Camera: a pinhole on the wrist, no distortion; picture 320 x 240 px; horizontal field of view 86.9 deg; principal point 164.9 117.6 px. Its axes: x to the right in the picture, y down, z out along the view. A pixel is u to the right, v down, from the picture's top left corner.
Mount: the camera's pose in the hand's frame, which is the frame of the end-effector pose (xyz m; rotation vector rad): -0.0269 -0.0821 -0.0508 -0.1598 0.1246 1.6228
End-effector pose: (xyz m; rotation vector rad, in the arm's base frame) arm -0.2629 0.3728 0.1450 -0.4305 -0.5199 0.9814
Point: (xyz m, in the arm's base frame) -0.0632 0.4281 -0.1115
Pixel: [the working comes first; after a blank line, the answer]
In the camera's frame: 0.1600 -0.1115 -0.2434

behind the camera
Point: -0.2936 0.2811 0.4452
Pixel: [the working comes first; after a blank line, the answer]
In the camera's frame: -0.1626 0.0023 0.2739

65 119
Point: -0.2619 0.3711 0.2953
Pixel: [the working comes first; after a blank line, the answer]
In the camera's frame: -0.0375 -0.0612 0.1649

127 55
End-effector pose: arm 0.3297 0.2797 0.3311 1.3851 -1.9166 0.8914
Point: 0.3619 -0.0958 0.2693
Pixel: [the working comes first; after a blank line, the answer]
In the camera's frame: -0.1022 -0.1815 0.3704

118 35
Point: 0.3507 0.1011 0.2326
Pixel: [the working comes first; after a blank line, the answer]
In the camera's frame: -0.0099 -0.0485 0.2520

158 85
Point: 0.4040 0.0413 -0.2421
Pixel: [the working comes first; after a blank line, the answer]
In the camera's frame: -0.0328 0.3001 0.5832

155 205
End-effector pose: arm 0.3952 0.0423 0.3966 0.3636 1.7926 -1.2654
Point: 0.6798 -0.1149 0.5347
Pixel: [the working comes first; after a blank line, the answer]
In the camera's frame: 0.0711 0.1925 0.3361

201 214
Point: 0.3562 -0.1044 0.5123
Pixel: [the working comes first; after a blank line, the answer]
In the camera's frame: -0.1030 0.0092 0.1326

34 129
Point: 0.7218 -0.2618 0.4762
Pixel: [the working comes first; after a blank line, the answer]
In the camera's frame: 0.0398 0.1324 0.4850

179 164
